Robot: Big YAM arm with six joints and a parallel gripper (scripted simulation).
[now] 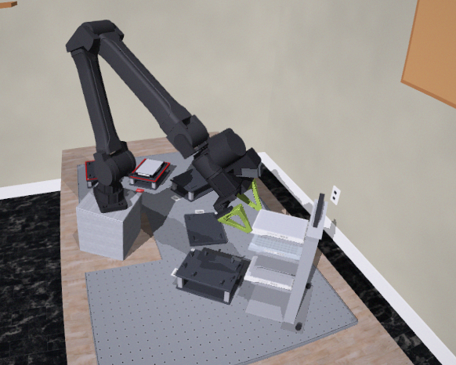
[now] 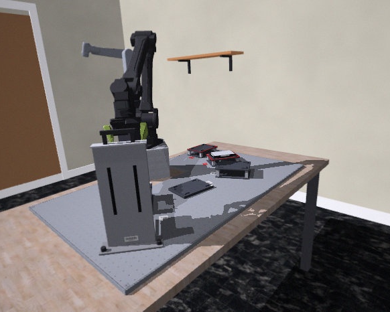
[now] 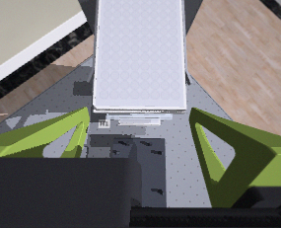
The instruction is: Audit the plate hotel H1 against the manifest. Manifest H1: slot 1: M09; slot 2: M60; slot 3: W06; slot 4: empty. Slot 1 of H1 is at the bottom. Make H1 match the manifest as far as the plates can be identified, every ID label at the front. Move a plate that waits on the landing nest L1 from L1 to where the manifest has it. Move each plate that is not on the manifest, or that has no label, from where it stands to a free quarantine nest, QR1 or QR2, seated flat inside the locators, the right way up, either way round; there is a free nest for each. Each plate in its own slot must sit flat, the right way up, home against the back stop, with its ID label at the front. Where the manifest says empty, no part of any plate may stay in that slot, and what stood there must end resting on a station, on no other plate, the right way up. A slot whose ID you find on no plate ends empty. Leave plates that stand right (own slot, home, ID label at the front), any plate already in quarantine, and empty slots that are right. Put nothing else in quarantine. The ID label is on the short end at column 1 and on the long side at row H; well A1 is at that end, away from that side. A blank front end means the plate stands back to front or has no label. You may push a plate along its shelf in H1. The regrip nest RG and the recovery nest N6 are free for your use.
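The clear plate is 6 cm below my hand, 5 cm to the right of it and 5 cm ahead of it. From my hand the other things lie so: hotel back panel 12 cm below, 11 cm to the right, 10 cm ahead; then h1 tag 27 cm below, 9 cm ahead, 5 cm to the left.
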